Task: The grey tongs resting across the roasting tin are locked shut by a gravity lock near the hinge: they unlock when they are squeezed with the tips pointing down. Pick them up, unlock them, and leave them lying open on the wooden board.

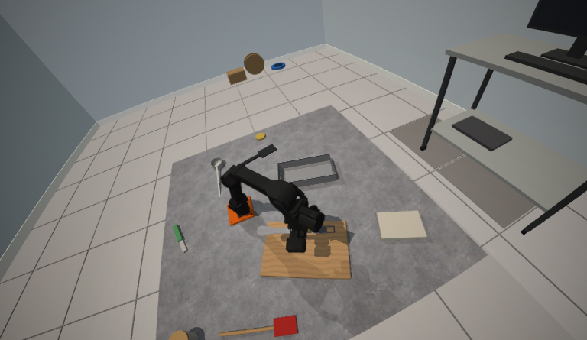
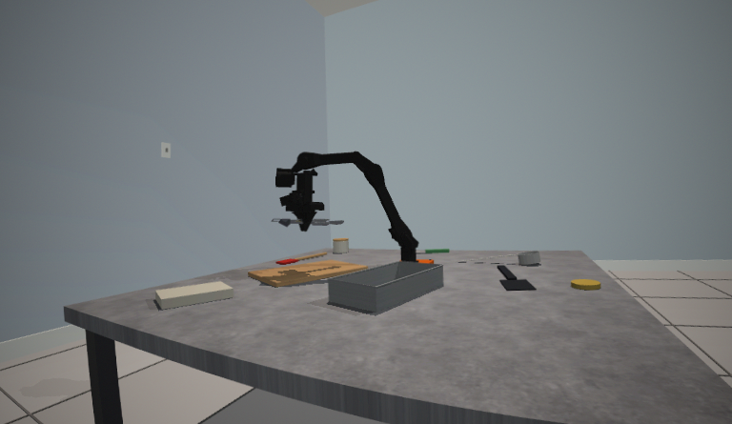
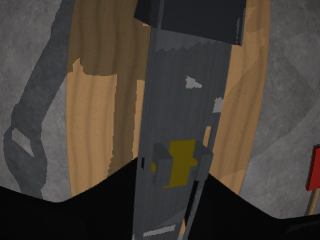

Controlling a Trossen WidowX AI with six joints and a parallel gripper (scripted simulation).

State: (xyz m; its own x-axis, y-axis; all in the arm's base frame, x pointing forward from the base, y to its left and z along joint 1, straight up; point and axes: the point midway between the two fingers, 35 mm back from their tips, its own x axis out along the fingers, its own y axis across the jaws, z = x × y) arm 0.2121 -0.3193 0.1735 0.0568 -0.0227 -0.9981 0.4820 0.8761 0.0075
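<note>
My gripper tip is 40 mm below the yellow lock piece, 20 mm short of it and 10 mm to the left of it. The rest, counted from my gripper tip: grey roasting tin 380 mm to the left, 170 mm ahead, 120 mm below; cream slab 390 mm ahead, 140 mm below, 110 mm to the right; wooden board 140 mm below, 10 mm to the left, 10 mm behind.
</note>
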